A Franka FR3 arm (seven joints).
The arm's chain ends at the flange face. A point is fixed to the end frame.
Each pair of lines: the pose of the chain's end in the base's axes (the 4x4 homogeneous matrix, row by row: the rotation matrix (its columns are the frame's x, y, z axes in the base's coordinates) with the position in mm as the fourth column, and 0 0 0 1 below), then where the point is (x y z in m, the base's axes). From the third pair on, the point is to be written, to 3 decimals.
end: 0.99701 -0.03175 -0.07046 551.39; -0.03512 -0.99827 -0.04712 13.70; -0.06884 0.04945 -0.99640 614.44; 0 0 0 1
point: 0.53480 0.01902 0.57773
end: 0.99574 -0.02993 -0.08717 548.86; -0.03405 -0.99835 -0.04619 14.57; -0.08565 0.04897 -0.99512 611.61; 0 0 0 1
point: 0.53165 0.01991 0.57519
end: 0.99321 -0.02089 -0.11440 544.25; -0.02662 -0.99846 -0.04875 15.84; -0.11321 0.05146 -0.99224 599.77; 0 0 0 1
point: 0.526 0.021 0.564
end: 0.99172 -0.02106 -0.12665 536.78; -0.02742 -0.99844 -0.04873 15.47; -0.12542 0.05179 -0.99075 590.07; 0 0 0 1
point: 0.518 0.021 0.554
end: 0.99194 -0.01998 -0.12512 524.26; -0.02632 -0.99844 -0.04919 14.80; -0.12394 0.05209 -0.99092 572.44; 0 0 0 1
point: 0.506 0.020 0.537
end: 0.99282 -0.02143 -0.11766 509.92; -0.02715 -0.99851 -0.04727 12.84; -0.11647 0.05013 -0.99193 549.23; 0 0 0 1
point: 0.492 0.018 0.513
